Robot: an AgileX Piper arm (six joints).
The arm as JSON. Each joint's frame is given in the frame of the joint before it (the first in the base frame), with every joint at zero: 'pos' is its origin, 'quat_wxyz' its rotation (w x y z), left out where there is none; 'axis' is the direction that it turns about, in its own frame. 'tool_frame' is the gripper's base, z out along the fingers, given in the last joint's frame.
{
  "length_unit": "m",
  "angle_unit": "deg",
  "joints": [
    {
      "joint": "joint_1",
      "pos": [
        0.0,
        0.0,
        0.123
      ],
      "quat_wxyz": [
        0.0,
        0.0,
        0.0,
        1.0
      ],
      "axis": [
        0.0,
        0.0,
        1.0
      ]
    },
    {
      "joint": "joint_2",
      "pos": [
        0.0,
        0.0,
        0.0
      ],
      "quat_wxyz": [
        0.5,
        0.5,
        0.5,
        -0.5
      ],
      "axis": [
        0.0,
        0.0,
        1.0
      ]
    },
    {
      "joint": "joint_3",
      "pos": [
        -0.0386,
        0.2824,
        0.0
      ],
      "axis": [
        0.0,
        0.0,
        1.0
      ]
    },
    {
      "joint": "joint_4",
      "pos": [
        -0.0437,
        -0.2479,
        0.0
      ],
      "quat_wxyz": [
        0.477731,
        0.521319,
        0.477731,
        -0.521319
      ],
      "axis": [
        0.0,
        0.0,
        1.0
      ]
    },
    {
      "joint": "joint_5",
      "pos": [
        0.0,
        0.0,
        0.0
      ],
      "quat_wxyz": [
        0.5,
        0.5,
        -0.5,
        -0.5
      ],
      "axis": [
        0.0,
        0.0,
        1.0
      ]
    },
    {
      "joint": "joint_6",
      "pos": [
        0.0,
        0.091,
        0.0
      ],
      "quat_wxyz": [
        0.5,
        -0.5,
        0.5,
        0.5
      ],
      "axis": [
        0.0,
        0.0,
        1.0
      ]
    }
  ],
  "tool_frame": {
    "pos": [
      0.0,
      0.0,
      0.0
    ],
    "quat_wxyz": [
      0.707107,
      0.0,
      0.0,
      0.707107
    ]
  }
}
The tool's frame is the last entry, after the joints.
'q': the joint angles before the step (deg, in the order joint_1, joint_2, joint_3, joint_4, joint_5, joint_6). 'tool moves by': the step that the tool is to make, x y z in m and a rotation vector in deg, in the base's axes. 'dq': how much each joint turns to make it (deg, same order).
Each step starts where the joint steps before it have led.
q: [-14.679, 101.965, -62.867, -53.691, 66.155, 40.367]
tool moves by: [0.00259, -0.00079, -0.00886, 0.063, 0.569, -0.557]
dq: [0.000, 1.608, 0.001, -0.255, -0.208, 1.247]
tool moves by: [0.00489, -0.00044, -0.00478, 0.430, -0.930, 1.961]
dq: [0.001, 0.725, 0.001, -0.666, -2.483, 0.090]
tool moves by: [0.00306, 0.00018, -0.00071, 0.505, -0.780, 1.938]
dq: [-0.001, -0.001, -0.002, -0.273, -1.967, -0.706]
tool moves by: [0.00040, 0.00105, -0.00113, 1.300, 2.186, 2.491]
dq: [0.001, 0.001, 0.000, 0.953, -0.547, -3.875]
